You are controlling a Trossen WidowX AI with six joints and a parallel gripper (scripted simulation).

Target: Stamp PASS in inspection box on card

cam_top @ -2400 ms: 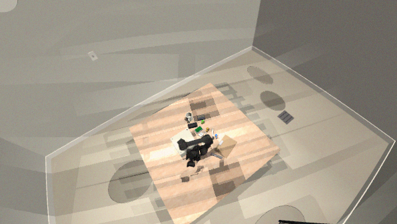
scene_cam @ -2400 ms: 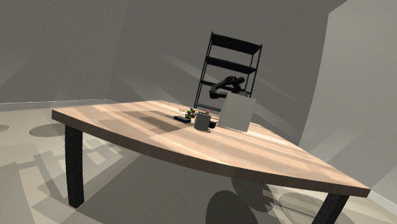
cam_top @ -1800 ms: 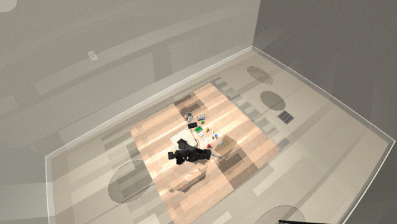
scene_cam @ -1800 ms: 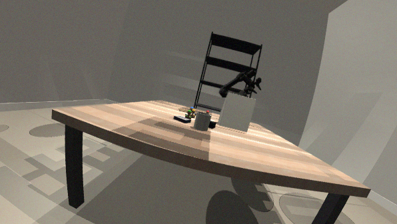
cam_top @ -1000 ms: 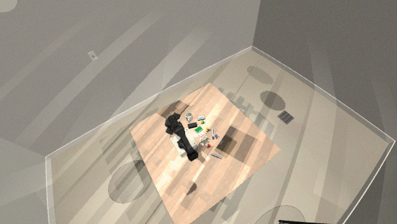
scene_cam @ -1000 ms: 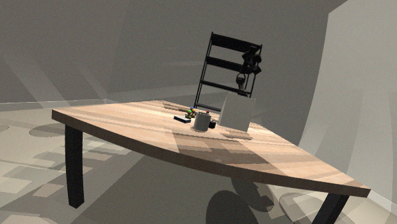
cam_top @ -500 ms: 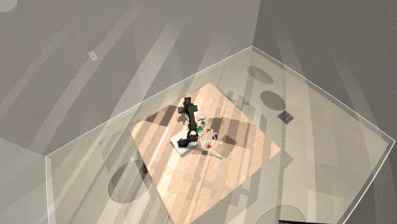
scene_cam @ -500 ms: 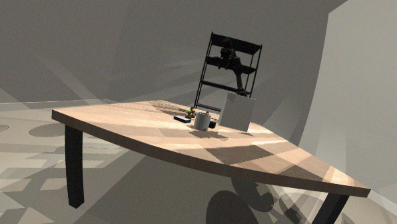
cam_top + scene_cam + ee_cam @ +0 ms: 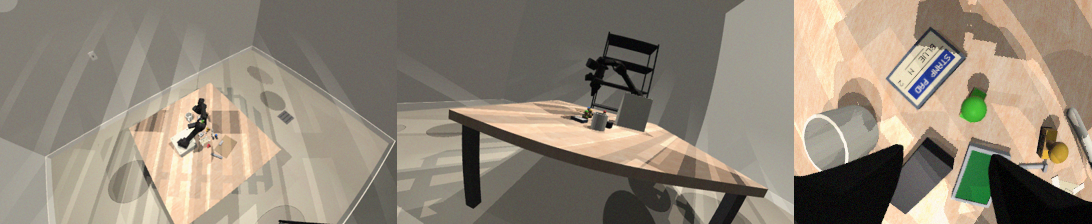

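Now: gripper tip 1 cm short of the green-knobbed PASS stamp, 2 cm to the left of it and 15 cm above it. Round my gripper tip: dark block (11 cm behind, 4 cm to the left, 15 cm below); green ink pad (9 cm behind, 5 cm to the right, 16 cm below); blue-labelled stamp pad tin (4 cm ahead, 5 cm to the left, 15 cm below).
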